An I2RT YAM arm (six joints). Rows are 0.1 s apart.
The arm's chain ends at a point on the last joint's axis. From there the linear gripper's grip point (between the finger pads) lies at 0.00 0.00 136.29 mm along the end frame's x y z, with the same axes.
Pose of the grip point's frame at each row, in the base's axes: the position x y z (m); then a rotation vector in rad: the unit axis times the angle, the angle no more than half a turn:
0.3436 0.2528 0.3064 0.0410 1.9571 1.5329
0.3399 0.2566 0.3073 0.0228 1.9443 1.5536
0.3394 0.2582 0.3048 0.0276 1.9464 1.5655
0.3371 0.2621 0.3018 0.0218 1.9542 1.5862
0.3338 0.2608 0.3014 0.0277 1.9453 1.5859
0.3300 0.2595 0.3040 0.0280 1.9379 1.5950
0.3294 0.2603 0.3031 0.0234 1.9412 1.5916
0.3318 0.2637 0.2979 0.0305 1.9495 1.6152
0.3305 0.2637 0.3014 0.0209 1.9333 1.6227
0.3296 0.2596 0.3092 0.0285 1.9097 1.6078
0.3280 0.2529 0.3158 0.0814 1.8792 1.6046
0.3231 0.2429 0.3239 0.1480 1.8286 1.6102
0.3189 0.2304 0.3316 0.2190 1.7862 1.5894
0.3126 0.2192 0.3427 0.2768 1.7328 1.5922
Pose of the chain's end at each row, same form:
0.2757 0.1356 0.3216 0.0410 1.9571 1.5329
0.2738 0.1381 0.3203 0.0228 1.9443 1.5536
0.2740 0.1393 0.3175 0.0276 1.9464 1.5655
0.2739 0.1420 0.3143 0.0218 1.9542 1.5862
0.2697 0.1411 0.3131 0.0277 1.9453 1.5859
0.2661 0.1396 0.3145 0.0280 1.9379 1.5950
0.2658 0.1403 0.3141 0.0234 1.9412 1.5916
0.2698 0.1428 0.3087 0.0305 1.9495 1.6152
0.2687 0.1425 0.3103 0.0209 1.9333 1.6227
0.2651 0.1397 0.3164 0.0285 1.9097 1.6078
0.2585 0.1357 0.3203 0.0814 1.8792 1.6046
0.2477 0.1294 0.3234 0.1480 1.8286 1.6102
0.2362 0.1221 0.3284 0.2190 1.7862 1.5894
0.2247 0.1154 0.3347 0.2768 1.7328 1.5922

